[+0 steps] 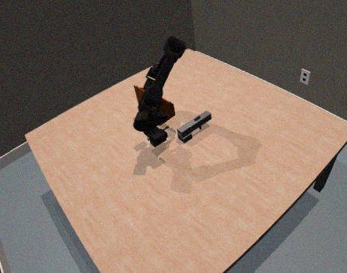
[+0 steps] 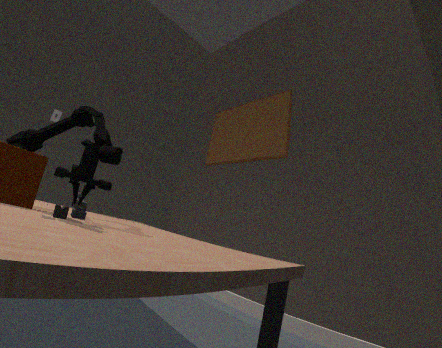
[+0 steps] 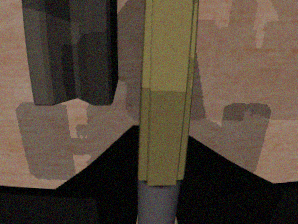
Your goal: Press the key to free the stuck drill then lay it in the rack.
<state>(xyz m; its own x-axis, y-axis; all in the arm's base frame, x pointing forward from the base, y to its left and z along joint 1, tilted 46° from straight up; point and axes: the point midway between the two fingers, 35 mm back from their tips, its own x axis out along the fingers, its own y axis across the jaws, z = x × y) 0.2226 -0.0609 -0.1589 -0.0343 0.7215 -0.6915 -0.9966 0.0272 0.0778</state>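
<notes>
The drill lies 40 mm to the left of my gripper tip and 30 mm above it.
</notes>
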